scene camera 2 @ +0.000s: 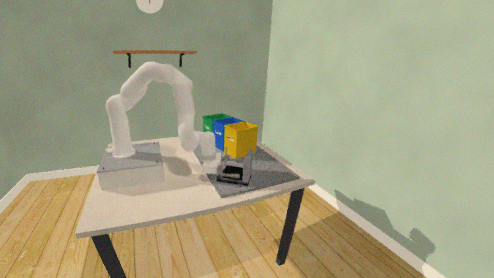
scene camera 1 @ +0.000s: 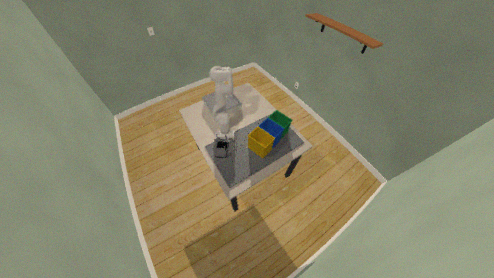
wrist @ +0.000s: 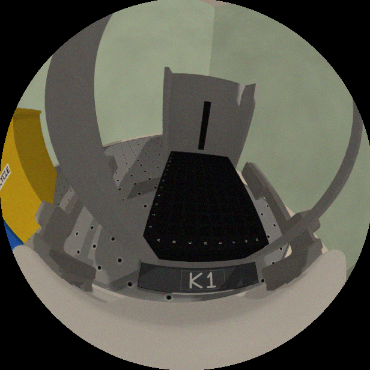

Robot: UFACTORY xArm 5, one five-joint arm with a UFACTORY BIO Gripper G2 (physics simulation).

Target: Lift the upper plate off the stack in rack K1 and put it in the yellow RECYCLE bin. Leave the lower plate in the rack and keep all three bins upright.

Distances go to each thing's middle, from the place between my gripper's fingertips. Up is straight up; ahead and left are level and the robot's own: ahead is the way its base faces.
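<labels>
The yellow recycle bin [scene camera 2: 239, 137] is 4 cm above my hand at this moment, and from that same hand it sits 29 cm to the left and 13 cm ahead.
</labels>
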